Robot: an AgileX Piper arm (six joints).
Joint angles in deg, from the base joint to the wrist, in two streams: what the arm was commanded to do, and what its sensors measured. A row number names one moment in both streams.
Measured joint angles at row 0:
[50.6 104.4 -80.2 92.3 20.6 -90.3]
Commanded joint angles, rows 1 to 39:
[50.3 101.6 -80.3 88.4 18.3 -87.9]
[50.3 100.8 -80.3 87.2 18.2 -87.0]
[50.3 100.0 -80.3 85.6 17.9 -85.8]
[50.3 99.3 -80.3 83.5 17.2 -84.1]
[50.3 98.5 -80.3 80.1 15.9 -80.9]
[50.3 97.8 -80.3 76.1 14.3 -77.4]
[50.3 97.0 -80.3 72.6 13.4 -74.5]
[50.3 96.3 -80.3 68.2 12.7 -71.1]
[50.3 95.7 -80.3 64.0 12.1 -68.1]
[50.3 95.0 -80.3 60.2 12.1 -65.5]
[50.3 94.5 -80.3 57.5 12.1 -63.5]
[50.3 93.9 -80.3 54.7 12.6 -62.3]
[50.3 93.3 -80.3 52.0 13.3 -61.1]
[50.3 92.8 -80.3 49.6 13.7 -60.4]
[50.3 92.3 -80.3 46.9 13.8 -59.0]
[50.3 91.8 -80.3 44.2 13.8 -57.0]
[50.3 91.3 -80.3 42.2 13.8 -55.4]
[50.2 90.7 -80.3 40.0 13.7 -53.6]
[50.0 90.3 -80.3 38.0 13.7 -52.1]
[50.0 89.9 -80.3 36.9 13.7 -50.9]
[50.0 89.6 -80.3 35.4 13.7 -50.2]
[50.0 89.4 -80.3 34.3 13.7 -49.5]
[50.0 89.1 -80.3 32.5 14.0 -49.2]
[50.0 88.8 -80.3 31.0 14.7 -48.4]
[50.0 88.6 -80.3 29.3 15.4 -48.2]
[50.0 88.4 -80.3 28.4 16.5 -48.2]
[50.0 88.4 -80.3 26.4 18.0 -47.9]
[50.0 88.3 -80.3 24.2 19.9 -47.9]
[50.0 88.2 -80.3 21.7 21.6 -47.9]
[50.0 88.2 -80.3 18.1 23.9 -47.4]
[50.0 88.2 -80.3 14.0 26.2 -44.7]
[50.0 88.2 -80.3 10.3 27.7 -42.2]
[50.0 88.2 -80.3 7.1 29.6 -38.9]
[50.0 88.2 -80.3 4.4 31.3 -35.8]
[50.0 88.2 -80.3 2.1 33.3 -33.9]
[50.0 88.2 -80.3 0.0 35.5 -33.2]
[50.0 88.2 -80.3 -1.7 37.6 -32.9]
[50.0 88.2 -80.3 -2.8 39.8 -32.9]
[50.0 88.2 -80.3 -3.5 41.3 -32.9]
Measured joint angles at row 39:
[51.0 90.3 -79.6 3.6 37.4 -35.9]
